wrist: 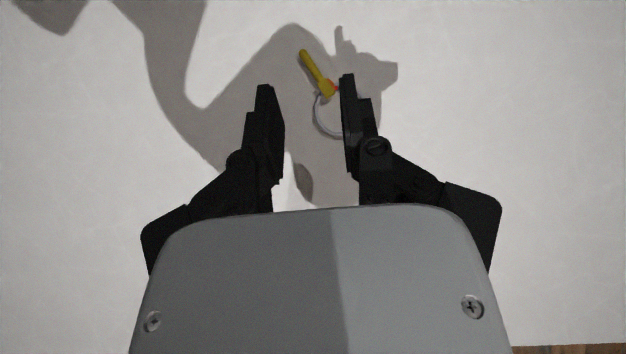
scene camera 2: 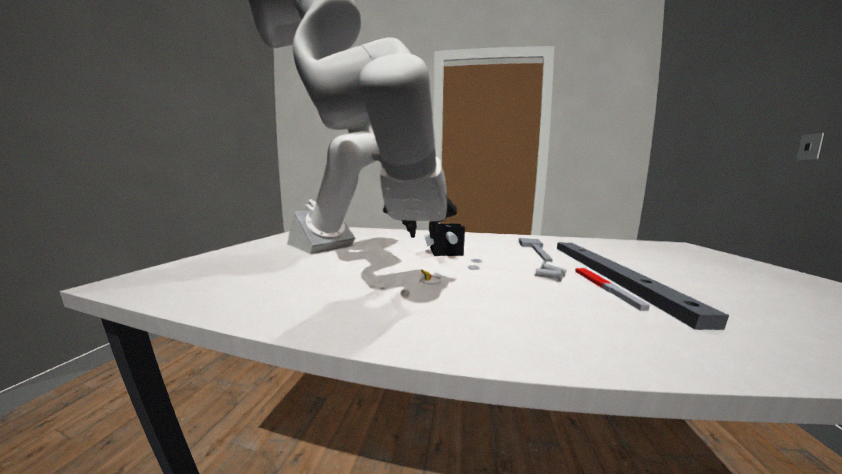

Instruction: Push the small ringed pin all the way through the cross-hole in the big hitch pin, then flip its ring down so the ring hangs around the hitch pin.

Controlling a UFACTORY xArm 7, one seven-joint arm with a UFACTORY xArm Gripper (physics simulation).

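Pixels of known places: gripper, between the fingertips: [wrist: 309,101] [scene camera 2: 423,232]; arm's base, origin of its link: [scene camera 2: 325,224].
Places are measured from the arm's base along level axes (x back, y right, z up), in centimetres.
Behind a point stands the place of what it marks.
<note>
The small pin [scene camera 2: 426,274] @(x -38.1, y 17.4, z -6.5 cm) [wrist: 312,67] @(x -37.1, y 15.4, z -6.7 cm) is yellow with an orange-red spot and lies on the table. Its thin grey ring [wrist: 332,134] @(x -38.7, y 21.0, z -6.9 cm) lies beside its thick end, partly hidden by the right finger in the wrist view. A grey round bar [scene camera 2: 451,237] @(x -41.5, y 2.9, z -1.0 cm), which looks like the big hitch pin, sticks out of a black block [scene camera 2: 438,246] @(x -37.2, y -1.7, z -4.8 cm); its cross-hole is too small to make out. My gripper [scene camera 2: 423,230] @(x -37.6, y 18.8, z 3.0 cm) [wrist: 309,101] @(x -37.6, y 18.8, z 3.0 cm) is partly open and empty. It hangs above the table, with the small pin beyond and below its fingertips in the wrist view.
Two small flat washers [scene camera 2: 476,260] @(x -48.4, y 1.7, z -7.4 cm) [scene camera 2: 473,267] @(x -47.9, y 7.9, z -7.4 cm) lie right of the block. Farther right are a grey hammer-shaped piece [scene camera 2: 539,249] @(x -68.2, y -14.4, z -6.6 cm), grey cylindrical parts [scene camera 2: 549,272] @(x -64.9, y 10.4, z -6.0 cm), a red-handled tool [scene camera 2: 592,277] @(x -74.6, y 9.5, z -6.7 cm) and a long dark bar [scene camera 2: 624,276] @(x -80.3, y 11.1, z -5.4 cm) with holes. The table's front edge [scene camera 2: 412,376] @(x -42.7, y 43.7, z -8.7 cm) is nearer the camera.
</note>
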